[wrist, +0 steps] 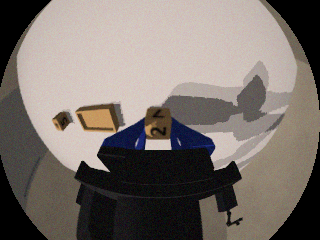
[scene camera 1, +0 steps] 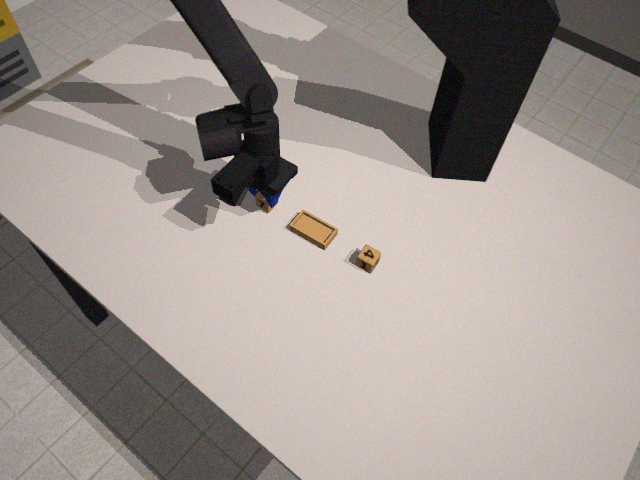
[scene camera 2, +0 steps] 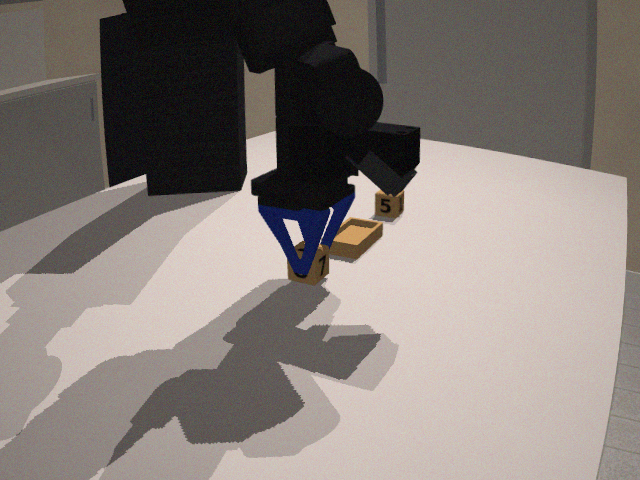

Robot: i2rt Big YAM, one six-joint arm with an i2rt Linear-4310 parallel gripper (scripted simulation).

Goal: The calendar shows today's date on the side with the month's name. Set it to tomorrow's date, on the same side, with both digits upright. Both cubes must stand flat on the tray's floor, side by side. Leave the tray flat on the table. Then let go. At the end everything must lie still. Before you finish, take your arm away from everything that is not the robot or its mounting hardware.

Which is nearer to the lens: the digit cube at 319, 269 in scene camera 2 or the wooden tray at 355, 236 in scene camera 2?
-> The digit cube.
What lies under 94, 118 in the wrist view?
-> A wooden tray.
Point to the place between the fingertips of my gripper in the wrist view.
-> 158, 121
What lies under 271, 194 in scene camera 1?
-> My gripper.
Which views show my gripper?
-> The wrist view, scene camera 1 and scene camera 2: all of them.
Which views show the wooden tray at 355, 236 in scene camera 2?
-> The wrist view, scene camera 1 and scene camera 2: all of them.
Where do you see a wooden tray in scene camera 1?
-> At 320, 233
